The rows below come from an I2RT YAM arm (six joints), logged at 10 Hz.
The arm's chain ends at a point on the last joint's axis. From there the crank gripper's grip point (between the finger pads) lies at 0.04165 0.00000 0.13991 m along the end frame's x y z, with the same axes.
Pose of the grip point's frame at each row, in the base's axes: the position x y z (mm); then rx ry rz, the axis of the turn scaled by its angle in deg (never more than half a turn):
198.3 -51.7 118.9 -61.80 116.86 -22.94
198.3 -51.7 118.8 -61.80 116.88 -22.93
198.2 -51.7 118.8 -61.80 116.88 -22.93
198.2 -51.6 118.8 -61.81 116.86 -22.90
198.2 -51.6 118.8 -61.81 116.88 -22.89
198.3 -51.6 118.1 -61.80 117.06 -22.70
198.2 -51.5 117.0 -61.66 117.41 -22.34
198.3 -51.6 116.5 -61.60 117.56 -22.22
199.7 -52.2 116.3 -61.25 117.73 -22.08
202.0 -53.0 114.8 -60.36 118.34 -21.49
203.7 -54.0 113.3 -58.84 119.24 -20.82
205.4 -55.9 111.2 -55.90 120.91 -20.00
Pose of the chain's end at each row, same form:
106.2 -29.1 229.9 -61.80 116.86 -22.94
106.3 -29.1 229.8 -61.80 116.88 -22.93
106.2 -29.1 229.8 -61.80 116.88 -22.93
106.1 -29.1 229.8 -61.81 116.86 -22.90
106.2 -29.1 229.9 -61.81 116.88 -22.89
106.7 -29.3 229.5 -61.80 117.06 -22.70
107.2 -29.5 229.0 -61.66 117.41 -22.34
107.6 -29.6 228.8 -61.60 117.56 -22.22
109.2 -30.3 228.7 -61.25 117.73 -22.08
112.3 -31.6 227.9 -60.36 118.34 -21.49
115.0 -32.9 227.3 -58.84 119.24 -20.82
118.5 -34.6 226.6 -55.90 120.91 -20.00

